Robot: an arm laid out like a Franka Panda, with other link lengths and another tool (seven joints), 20 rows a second.
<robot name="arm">
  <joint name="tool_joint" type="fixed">
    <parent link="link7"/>
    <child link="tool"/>
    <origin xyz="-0.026 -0.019 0.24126" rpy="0.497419 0 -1.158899"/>
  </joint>
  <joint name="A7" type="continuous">
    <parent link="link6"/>
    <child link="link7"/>
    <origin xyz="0.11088 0 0" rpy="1.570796 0 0"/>
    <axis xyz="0 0 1"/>
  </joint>
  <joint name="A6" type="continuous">
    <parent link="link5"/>
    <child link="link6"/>
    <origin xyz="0 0 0" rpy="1.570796 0 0"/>
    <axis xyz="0 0 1"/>
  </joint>
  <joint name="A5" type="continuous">
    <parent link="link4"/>
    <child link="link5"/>
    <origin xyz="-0.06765 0.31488 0" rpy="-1.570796 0 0"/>
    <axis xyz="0 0 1"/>
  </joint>
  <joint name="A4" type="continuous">
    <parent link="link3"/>
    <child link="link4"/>
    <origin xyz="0.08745 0 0" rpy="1.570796 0 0"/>
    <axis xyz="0 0 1"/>
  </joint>
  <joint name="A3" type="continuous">
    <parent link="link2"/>
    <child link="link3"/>
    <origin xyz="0 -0.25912 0" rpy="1.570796 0 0"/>
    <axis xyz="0 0 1"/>
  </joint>
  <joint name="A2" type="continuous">
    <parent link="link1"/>
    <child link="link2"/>
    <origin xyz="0 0 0" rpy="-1.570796 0 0"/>
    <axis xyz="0 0 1"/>
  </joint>
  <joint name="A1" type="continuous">
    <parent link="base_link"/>
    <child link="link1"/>
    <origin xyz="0 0 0.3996"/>
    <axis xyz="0 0 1"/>
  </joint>
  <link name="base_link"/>
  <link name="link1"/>
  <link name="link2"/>
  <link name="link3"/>
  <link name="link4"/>
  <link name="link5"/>
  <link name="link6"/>
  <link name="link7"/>
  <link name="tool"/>
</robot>
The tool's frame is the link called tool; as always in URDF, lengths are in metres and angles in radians. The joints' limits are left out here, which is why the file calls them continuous.
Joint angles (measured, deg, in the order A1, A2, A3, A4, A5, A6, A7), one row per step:
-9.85 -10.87 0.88 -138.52 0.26 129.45 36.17
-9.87 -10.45 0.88 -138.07 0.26 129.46 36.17
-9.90 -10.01 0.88 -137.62 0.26 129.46 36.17
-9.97 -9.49 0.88 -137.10 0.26 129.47 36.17
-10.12 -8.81 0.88 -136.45 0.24 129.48 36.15
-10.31 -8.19 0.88 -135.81 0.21 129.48 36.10
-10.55 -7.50 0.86 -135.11 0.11 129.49 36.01
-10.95 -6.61 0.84 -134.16 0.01 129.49 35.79
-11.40 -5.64 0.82 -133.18 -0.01 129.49 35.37
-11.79 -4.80 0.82 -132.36 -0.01 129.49 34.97
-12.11 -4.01 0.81 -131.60 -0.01 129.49 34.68
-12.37 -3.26 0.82 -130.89 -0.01 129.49 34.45
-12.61 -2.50 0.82 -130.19 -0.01 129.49 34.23
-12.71 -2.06 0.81 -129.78 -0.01 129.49 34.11
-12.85 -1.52 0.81 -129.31 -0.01 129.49 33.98
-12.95 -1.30 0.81 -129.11 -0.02 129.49 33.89
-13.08 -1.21 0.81 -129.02 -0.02 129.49 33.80
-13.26 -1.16 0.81 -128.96 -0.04 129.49 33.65
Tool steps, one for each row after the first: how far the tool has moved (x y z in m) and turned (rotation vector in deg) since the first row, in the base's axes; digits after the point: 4 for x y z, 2 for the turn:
0.0022 -0.0005 0.0000 0.00 -0.04 -0.02
0.0043 -0.0010 -0.0003 0.00 -0.05 -0.05
0.0067 -0.0019 -0.0006 0.01 -0.06 -0.12
0.0096 -0.0036 -0.0014 0.01 -0.04 -0.23
0.0124 -0.0056 -0.0018 -0.01 -0.06 -0.35
0.0154 -0.0084 -0.0023 -0.08 -0.07 -0.46
0.0193 -0.0127 -0.0028 -0.16 -0.11 -0.60
0.0232 -0.0173 -0.0037 -0.18 -0.12 -0.63
0.0263 -0.0211 -0.0048 -0.18 -0.10 -0.62
0.0292 -0.0244 -0.0059 -0.17 -0.07 -0.66
0.0319 -0.0271 -0.0071 -0.16 -0.03 -0.68
0.0345 -0.0297 -0.0085 -0.14 0.03 -0.70
0.0361 -0.0310 -0.0093 -0.13 0.05 -0.69
0.0378 -0.0325 -0.0106 -0.12 0.12 -0.70
0.0385 -0.0336 -0.0110 -0.12 0.14 -0.70
0.0387 -0.0347 -0.0112 -0.12 0.14 -0.74
0.0387 -0.0363 -0.0112 -0.14 0.14 -0.76

